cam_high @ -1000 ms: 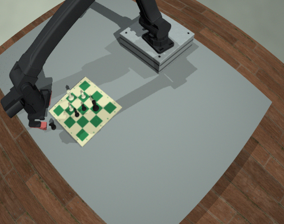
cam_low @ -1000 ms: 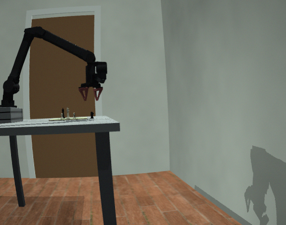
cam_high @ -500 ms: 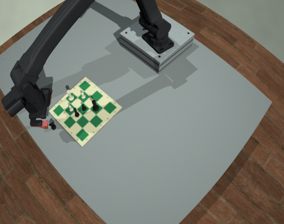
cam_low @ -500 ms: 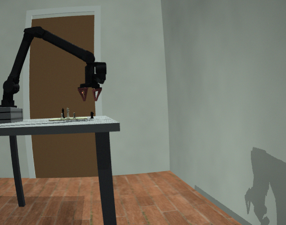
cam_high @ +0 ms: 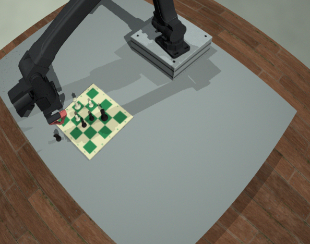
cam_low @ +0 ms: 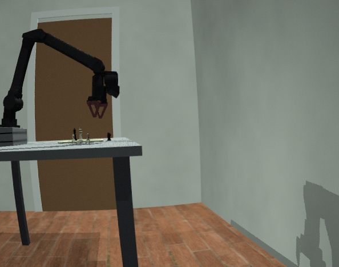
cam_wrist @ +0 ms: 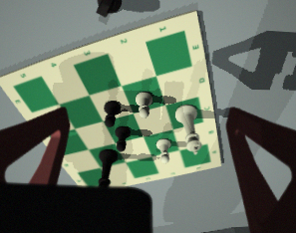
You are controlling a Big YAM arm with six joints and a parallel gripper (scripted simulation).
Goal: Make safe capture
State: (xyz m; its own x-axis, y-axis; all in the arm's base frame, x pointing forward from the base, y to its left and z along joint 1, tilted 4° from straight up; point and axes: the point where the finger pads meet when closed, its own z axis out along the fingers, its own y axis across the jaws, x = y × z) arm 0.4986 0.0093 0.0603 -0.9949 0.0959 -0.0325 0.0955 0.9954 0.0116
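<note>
Now: hand 80 mm past the tall white piece, 40 mm to the left of it and 80 mm above it. Also, from my hand: black piece 50 mm ahead, 30 mm to the left, 100 mm below; green-and-cream chessboard 100 mm behind, 40 mm to the left, 120 mm below.
</note>
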